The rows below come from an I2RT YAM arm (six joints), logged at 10 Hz.
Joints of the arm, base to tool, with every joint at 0 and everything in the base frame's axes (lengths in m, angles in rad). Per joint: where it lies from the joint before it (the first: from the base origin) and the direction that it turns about. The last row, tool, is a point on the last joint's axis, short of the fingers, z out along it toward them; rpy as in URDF.
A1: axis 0 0 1 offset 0 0 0.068
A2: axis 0 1 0 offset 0.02 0.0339 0.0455
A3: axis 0 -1 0 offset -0.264 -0.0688 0
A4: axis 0 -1 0 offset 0.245 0.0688 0.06
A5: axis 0 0 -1 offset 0.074 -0.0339 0.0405
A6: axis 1 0 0 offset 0.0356 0 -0.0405
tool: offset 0 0 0 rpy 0 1.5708 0
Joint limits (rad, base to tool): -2.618..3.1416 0..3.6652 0..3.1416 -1.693..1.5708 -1.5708..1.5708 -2.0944..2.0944
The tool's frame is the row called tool.
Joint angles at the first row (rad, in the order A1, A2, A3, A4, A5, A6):
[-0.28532 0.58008 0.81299 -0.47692 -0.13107 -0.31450]
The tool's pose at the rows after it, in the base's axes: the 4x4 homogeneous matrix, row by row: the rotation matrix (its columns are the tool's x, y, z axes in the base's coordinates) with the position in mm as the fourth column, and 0 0 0 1 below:
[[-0.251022 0.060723 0.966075 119.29], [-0.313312 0.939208 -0.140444 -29.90], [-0.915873 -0.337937 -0.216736 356.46], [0 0 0 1]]
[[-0.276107 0.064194 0.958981 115.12], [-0.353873 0.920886 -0.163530 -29.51], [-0.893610 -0.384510 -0.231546 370.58], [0 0 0 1]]
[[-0.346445 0.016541 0.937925 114.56], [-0.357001 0.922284 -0.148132 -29.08], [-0.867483 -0.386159 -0.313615 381.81], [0 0 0 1]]
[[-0.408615 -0.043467 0.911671 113.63], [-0.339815 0.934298 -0.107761 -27.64], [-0.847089 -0.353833 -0.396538 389.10], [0 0 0 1]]
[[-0.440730 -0.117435 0.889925 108.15], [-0.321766 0.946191 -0.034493 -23.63], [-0.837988 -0.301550 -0.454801 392.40], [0 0 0 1]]
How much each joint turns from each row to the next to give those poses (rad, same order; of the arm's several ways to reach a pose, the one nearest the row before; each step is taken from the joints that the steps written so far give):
[0.00002 -0.01343 0.03265 -0.02265 -0.00649 -0.06972]
[0.00072 0.02037 0.07227 -0.06650 0.02504 -0.04902]
[-0.00071 0.05257 0.09530 -0.12903 -0.00961 -0.02612]
[0.00004 0.04619 0.08028 -0.12551 -0.03161 -0.00330]
[0.00027 0.01634 0.05081 -0.10623 -0.06510 0.00342]

